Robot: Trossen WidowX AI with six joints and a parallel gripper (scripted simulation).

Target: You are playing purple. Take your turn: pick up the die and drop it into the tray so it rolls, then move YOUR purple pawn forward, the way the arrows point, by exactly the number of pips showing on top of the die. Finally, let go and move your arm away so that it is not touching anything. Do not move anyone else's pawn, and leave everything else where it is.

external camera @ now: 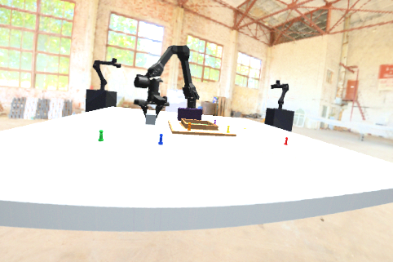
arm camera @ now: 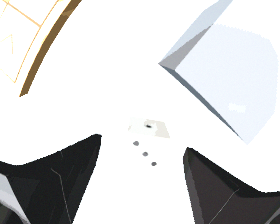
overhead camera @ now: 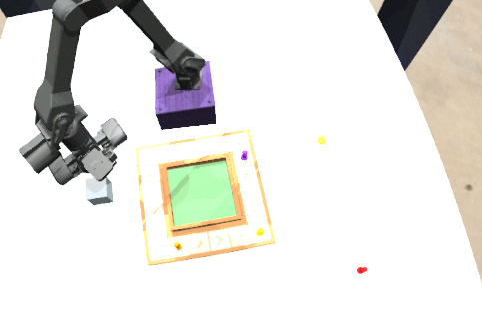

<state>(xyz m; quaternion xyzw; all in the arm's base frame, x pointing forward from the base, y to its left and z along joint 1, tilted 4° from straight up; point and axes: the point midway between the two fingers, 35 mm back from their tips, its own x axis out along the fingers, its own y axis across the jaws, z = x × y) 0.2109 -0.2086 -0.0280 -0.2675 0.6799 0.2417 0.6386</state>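
Now: the purple pawn 4 cm behind my gripper tip, 35 cm to the left of it and 1 cm above it. The rest, counted from my gripper tip: grey block (7 cm ahead, 2 cm to the left, 1 cm above); white die (right at my gripper tip); orange pawn (18 cm ahead, 21 cm to the left, 1 cm above).
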